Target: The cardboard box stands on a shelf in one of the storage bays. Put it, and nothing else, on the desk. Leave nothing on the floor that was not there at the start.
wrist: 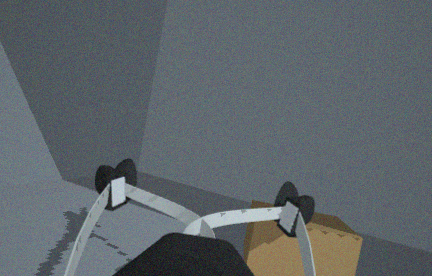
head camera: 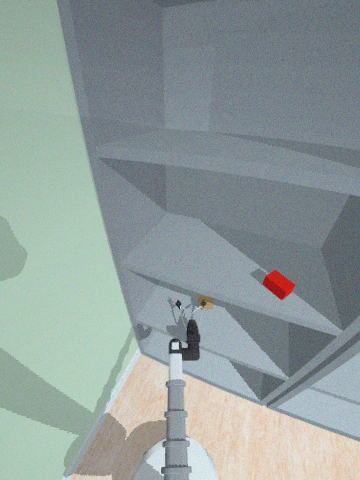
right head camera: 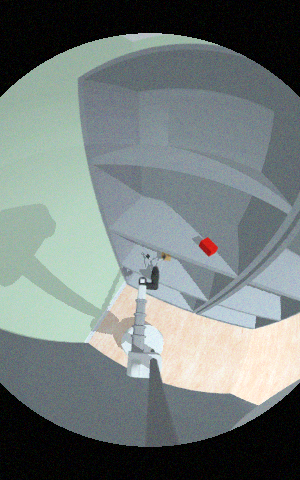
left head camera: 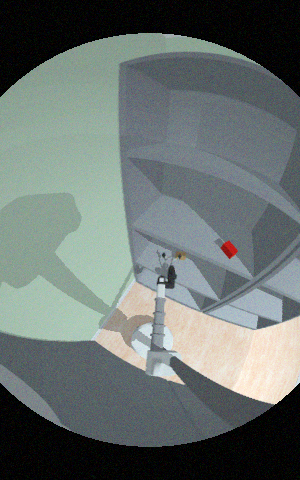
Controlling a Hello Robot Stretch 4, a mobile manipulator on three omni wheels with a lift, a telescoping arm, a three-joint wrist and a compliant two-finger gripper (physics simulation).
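Frame: origin at the robot's base, x right, y back, z down, level; centimetres.
Where they show: gripper, fingertip midpoint: [wrist: 205, 187] [head camera: 190, 300] [right head camera: 155, 253] [left head camera: 171, 252].
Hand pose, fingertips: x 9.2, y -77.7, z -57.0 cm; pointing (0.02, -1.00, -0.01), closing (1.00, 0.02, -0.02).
After its pixels a point has its place.
The cardboard box [head camera: 209, 301] @(x 20.5, y -77.5, z -55.6 cm) [left head camera: 183, 255] @(x 21.0, y -76.8, z -55.6 cm) [right head camera: 167, 257] @(x 20.0, y -75.5, z -54.9 cm) [wrist: 335, 255] @(x 20.8, y -75.4, z -53.7 cm) is small and tan and sits on a lower shelf of the left grey bay. Its lower part is cut off in the wrist view. My gripper [head camera: 191, 303] @(x 9.2, y -77.7, z -57.0 cm) [left head camera: 171, 255] @(x 9.2, y -77.7, z -57.0 cm) [right head camera: 155, 256] @(x 9.2, y -77.7, z -57.0 cm) [wrist: 205, 187] @(x 9.2, y -77.7, z -57.0 cm) is open, with its fingers spread wide and nothing between them. The right fingertip overlaps the box in all four views; whether it touches the box I cannot tell. The left fingertip is well to the left of the box. The desk does not show.
A red block [head camera: 278, 285] @(x 36.5, y -51.7, z -100.7 cm) [left head camera: 229, 249] @(x 36.8, y -51.8, z -100.8 cm) [right head camera: 208, 246] @(x 37.3, y -52.0, z -100.8 cm) lies on the shelf above the box. The bay's left side wall and the green wall [head camera: 45, 165] @(x -33.2, y -58.9, z -139.7 cm) are left of the arm. A divider [head camera: 320, 352] @(x 53.9, y -35.4, z -80.6 cm) separates the bay from the one at right. Wooden floor [head camera: 280, 440] @(x 62.6, y -15.8, z 2.8 cm) lies in front.
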